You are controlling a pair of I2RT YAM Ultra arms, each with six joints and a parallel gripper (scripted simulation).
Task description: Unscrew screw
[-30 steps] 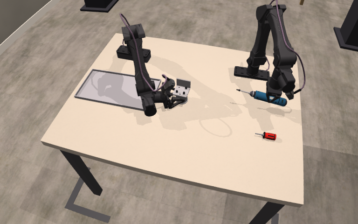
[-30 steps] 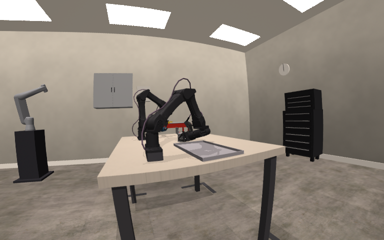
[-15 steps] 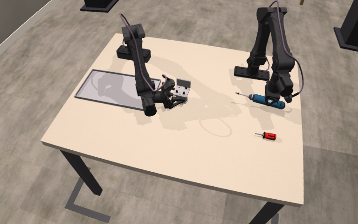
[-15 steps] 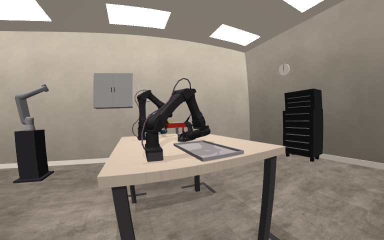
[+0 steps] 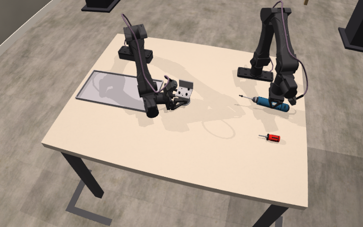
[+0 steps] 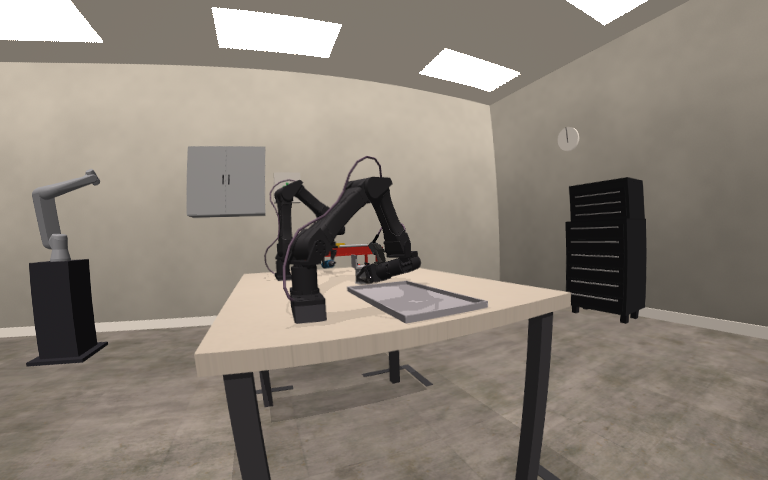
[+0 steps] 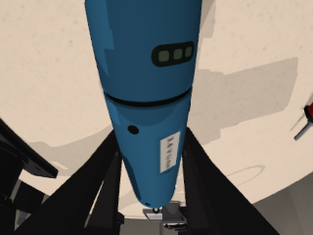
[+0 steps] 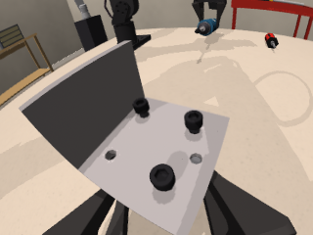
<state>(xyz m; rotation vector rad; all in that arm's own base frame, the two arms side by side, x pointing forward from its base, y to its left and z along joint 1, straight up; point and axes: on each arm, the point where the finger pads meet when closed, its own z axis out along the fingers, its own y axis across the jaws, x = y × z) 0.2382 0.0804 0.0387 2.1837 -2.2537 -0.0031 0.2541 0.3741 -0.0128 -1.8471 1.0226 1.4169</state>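
Right now the grey L-shaped bracket is 50 mm above my right hand. Also, from my right hand: shallow grey tray 350 mm to the right, 20 mm below; then small red-handled screwdriver 430 mm to the left, 140 mm ahead, 10 mm below.
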